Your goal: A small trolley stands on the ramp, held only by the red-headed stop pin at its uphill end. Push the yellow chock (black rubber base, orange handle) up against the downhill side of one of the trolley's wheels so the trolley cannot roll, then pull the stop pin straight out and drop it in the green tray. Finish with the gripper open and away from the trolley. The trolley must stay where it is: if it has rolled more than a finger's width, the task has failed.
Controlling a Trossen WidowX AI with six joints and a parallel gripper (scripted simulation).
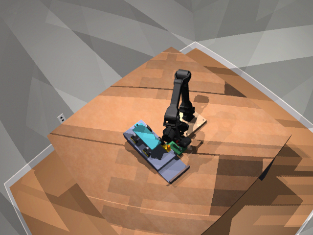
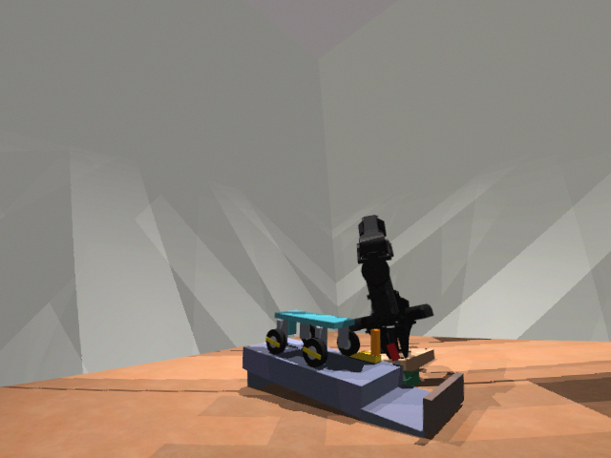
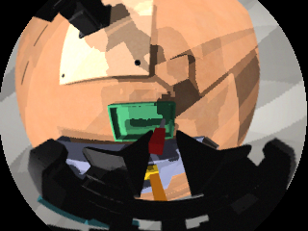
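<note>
Right now my gripper tip is 3 cm to the left of the green tray and 6 cm above it. Round my gripper tip: dark stop wall (15 cm ahead, 12 cm to the left, 2 cm below); then yellow chock (7 cm ahead, 4 cm to the right, 3 cm above); then trolley (10 cm ahead, 16 cm to the right, 6 cm above).
</note>
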